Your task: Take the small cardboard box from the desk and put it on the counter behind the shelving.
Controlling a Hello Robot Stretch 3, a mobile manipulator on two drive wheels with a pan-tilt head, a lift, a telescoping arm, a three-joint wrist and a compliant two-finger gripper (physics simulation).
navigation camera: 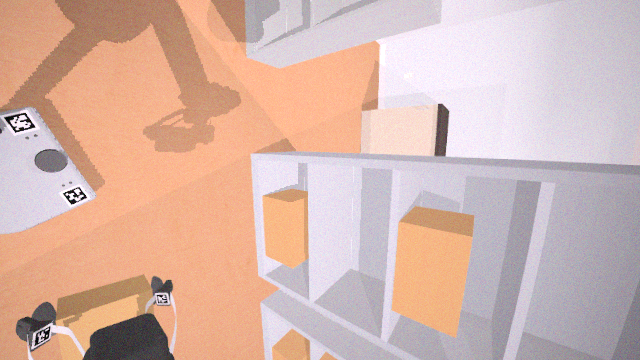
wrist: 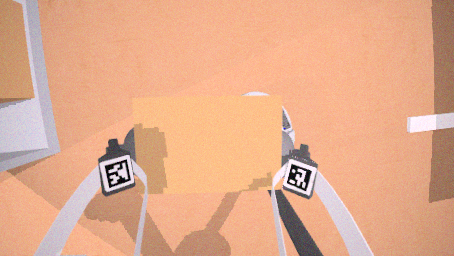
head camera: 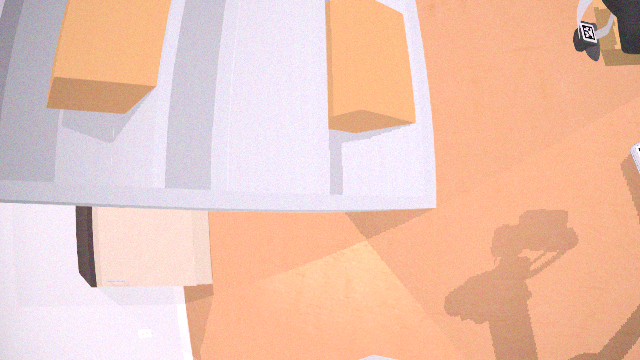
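Where they show: gripper, fingertip midpoint: (navigation camera: 105, 298); robot's base, link origin: (navigation camera: 50, 159).
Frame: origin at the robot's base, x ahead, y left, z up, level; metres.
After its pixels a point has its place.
The small cardboard box (head camera: 616, 58) @(x 0.012, y -0.155, z 0.889 m) (navigation camera: 100, 296) @(x -0.021, y -0.139, z 0.891 m) (wrist: 215, 125) is held between the two fingers of my gripper (navigation camera: 99, 303) @(x -0.023, y -0.160, z 0.863 m) (wrist: 210, 145) @(x -0.023, y -0.160, z 0.863 m), with the floor behind it. In the head view, part of the gripper and box shows at the top right. The white shelving (head camera: 300, 201) @(x 0.823, y -0.352, z 0.594 m) (navigation camera: 325, 158) @(x 0.827, y -0.340, z 0.619 m) (wrist: 41, 85) stands beside the held box. Behind it, a beige cabinet with a dark face (head camera: 145, 250) @(x 2.383, y -0.665, z 0.500 m) (navigation camera: 400, 131) @(x 2.370, y -0.701, z 0.508 m), which looks like the counter, is partly hidden by the shelving. The desk cannot be made out.
Larger orange boxes (head camera: 372, 65) (navigation camera: 435, 275) stand in the shelving. A second grey shelf unit (navigation camera: 350, 41) @(x 1.240, y 0.165, z 0.632 m) is at the top of the navigation view. My base (navigation camera: 30, 200) @(x -0.097, y -0.090, z 0.160 m) is at its left. A white bar (wrist: 432, 122) shows at the right of the wrist view.
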